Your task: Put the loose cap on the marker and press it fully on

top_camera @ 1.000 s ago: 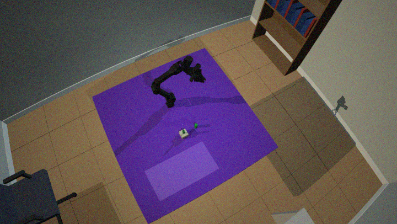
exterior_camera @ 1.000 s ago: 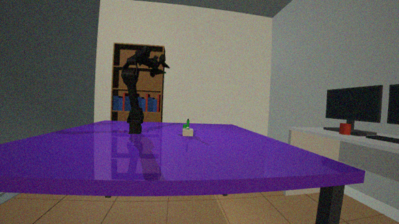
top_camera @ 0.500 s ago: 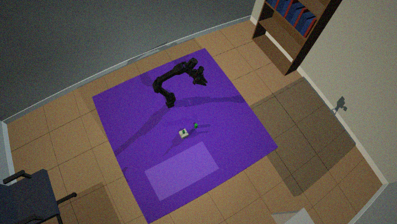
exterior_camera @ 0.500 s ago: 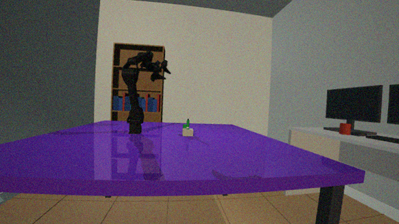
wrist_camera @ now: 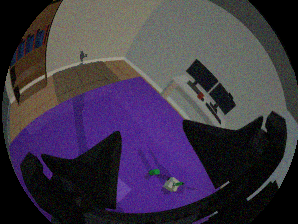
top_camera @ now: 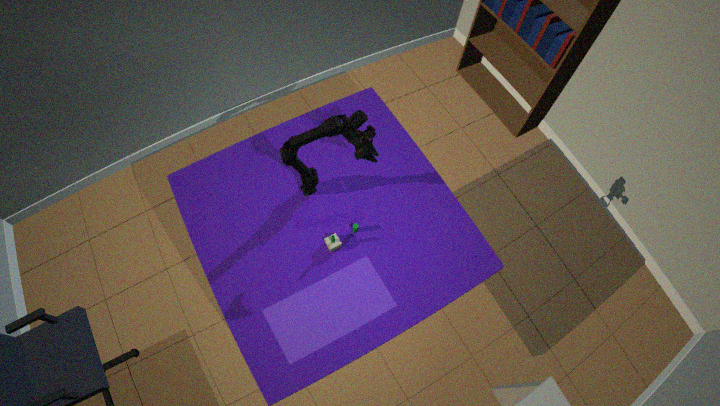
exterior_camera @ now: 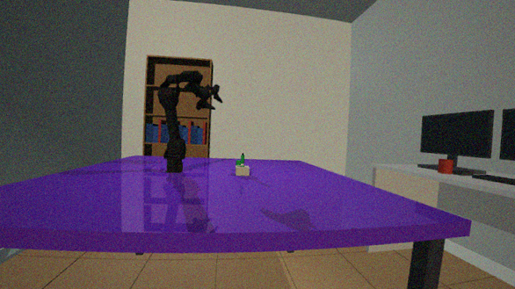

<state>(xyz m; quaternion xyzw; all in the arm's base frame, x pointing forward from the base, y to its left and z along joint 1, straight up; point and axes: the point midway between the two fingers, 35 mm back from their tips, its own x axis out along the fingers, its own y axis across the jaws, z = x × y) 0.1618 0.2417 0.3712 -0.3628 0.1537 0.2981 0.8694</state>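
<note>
The green cap is 330 mm below my gripper tip, 160 mm to the right of it and 120 mm ahead of it. From my gripper tip the other things lie so: white holder block: 340 mm below, 290 mm to the right, 130 mm ahead.
</note>
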